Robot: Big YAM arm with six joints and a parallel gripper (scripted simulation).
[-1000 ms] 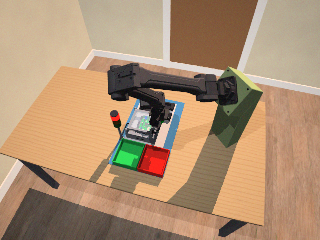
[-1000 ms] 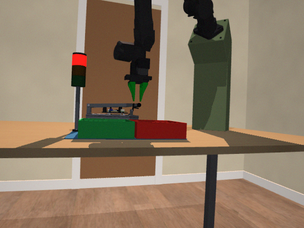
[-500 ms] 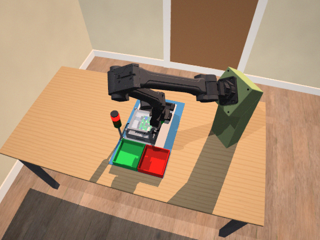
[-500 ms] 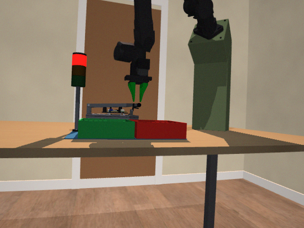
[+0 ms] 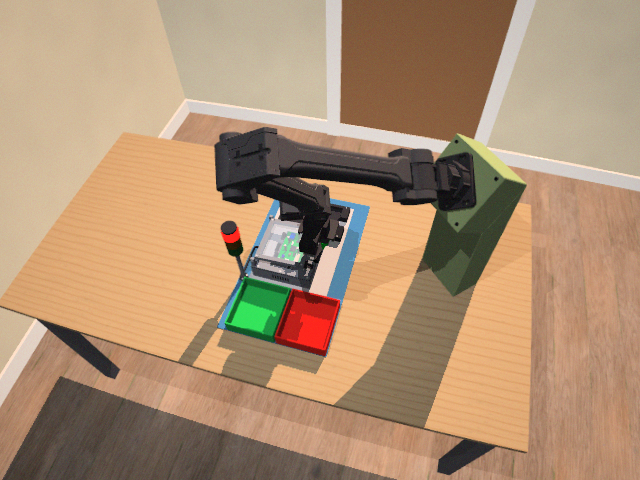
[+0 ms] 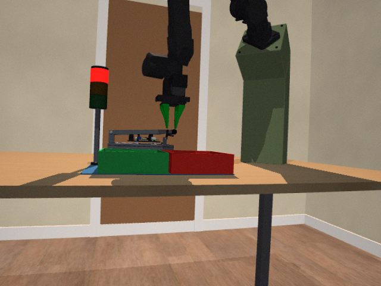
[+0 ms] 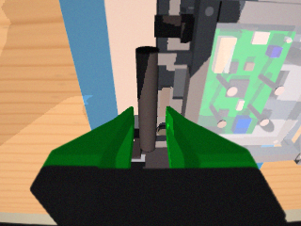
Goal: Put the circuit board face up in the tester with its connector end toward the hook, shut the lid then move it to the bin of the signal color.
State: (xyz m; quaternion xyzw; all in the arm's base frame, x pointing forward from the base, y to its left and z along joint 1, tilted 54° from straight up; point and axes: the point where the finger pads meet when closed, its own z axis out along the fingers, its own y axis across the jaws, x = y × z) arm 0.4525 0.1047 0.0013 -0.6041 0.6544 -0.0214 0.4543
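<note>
Now: the latch hook 10 mm ahead of my hand, 60 mm to the left of it and 30 mm below it. From my hand the other things lie so: tester plate 90 mm ahead, 20 mm to the left, 50 mm below; then green circuit board 80 mm ahead, 10 mm to the left, 40 mm below; then tester lid 80 mm ahead, 10 mm to the left, 30 mm below.
</note>
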